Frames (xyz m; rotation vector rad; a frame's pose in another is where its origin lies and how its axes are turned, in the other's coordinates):
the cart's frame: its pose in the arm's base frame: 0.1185 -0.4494 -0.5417 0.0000 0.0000 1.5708
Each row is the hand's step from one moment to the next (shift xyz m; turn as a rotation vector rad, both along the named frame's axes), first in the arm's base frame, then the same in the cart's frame.
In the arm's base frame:
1: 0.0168 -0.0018 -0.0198 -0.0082 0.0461 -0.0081
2: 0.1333 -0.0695 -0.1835 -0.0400 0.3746 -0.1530
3: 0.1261 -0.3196 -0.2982 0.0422 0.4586 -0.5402
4: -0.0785 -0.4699 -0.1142 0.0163 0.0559 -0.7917
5: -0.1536 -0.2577 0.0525 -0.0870 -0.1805 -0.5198
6: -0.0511 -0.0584 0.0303 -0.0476 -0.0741 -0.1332
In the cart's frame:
1: -0.0018 -0.0168 -0.0198 0.0461 0.0082 -0.0081
2: -0.0695 -0.1333 -0.1835 0.3746 0.0400 -0.1530
3: -0.3196 -0.1261 -0.2982 0.4586 -0.0422 -0.5402
4: -0.4699 0.0785 -0.1142 0.0559 -0.0163 -0.7917
5: -0.2577 0.1536 0.0525 -0.1805 0.0870 -0.5198
6: -0.0584 0.0511 0.0303 -0.0741 0.0476 -0.1332

